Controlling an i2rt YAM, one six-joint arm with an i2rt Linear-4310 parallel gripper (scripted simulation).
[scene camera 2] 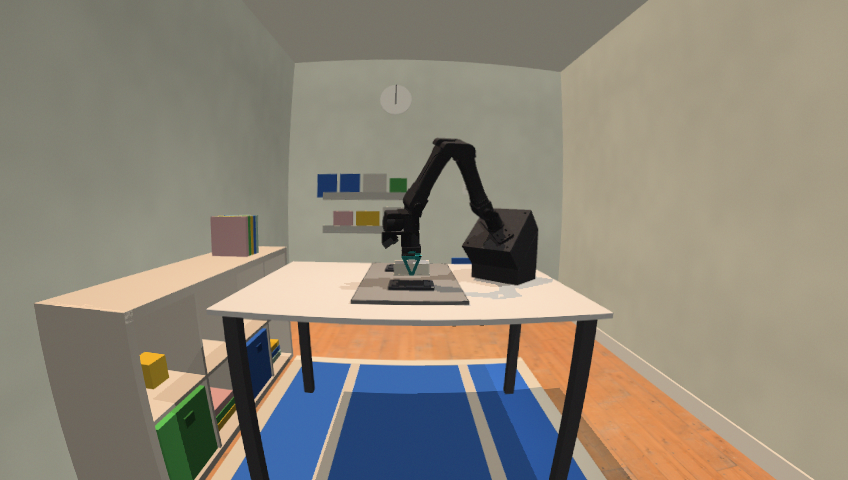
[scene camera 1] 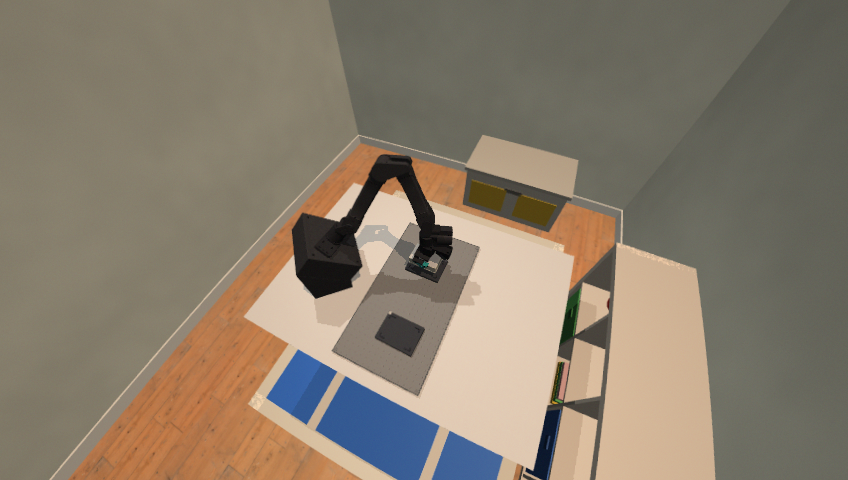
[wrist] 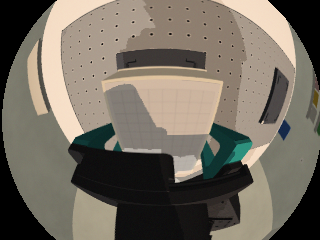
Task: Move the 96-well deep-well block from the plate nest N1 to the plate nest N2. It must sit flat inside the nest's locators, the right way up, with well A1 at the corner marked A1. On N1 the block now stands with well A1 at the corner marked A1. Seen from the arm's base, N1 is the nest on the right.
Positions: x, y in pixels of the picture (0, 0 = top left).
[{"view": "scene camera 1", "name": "plate nest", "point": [399, 333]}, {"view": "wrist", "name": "my gripper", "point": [162, 120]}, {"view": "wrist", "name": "96-well deep-well block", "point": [155, 109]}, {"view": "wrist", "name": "plate nest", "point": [148, 57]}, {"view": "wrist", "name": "plate nest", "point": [278, 92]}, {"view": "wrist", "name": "grey perforated mat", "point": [238, 52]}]
